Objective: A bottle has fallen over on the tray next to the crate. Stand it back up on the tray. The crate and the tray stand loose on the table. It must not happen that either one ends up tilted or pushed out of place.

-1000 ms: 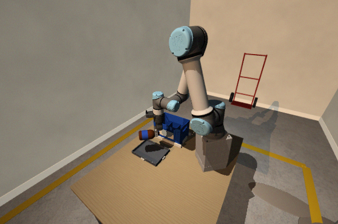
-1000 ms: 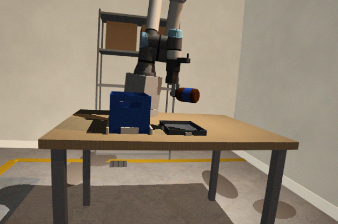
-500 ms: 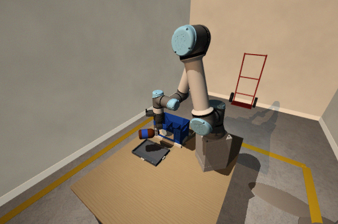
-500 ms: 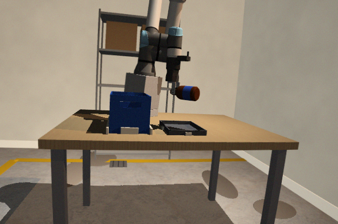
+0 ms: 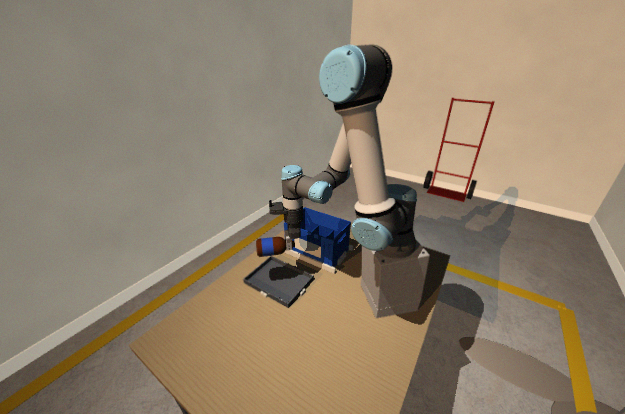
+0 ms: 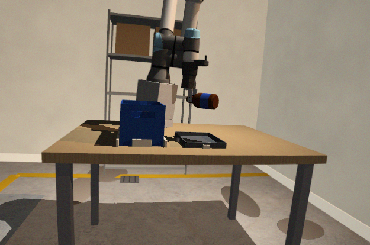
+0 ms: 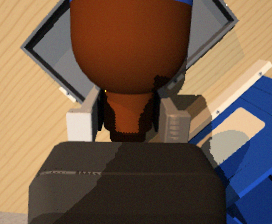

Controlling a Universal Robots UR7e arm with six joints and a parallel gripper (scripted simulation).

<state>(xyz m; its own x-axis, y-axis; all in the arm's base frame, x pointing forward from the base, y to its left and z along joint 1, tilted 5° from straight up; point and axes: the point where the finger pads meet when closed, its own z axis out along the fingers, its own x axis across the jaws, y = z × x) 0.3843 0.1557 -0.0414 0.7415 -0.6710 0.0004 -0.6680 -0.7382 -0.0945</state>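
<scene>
Right now the brown bottle is 3 cm ahead of my hand, 4 cm to the left of it and 1 cm below it. Also, from my hand: tray 3 cm ahead, 4 cm to the left, 19 cm below; blue crate 2 cm ahead, 24 cm to the right, 12 cm below.
</scene>
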